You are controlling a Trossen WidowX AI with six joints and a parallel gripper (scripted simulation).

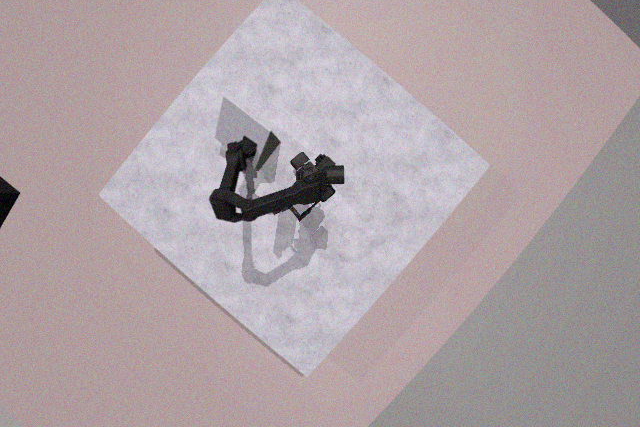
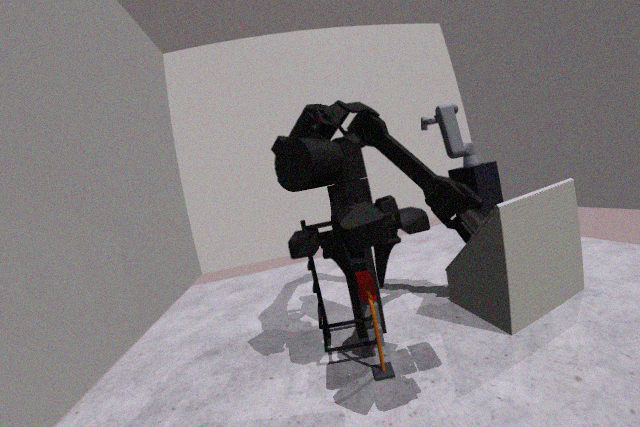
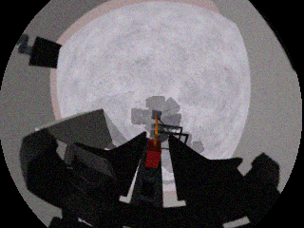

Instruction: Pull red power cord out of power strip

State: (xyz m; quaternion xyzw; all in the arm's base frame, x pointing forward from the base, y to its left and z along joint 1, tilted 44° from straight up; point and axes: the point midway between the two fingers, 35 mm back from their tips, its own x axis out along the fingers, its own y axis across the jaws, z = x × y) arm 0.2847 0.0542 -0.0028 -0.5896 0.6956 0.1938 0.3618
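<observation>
Now: gripper tip 70 mm to the left of the red plug, 20 mm past it and 10 mm above it. From my gripper tip the other things lie so: grey foot: 150 mm below, 10 mm to the right.
</observation>
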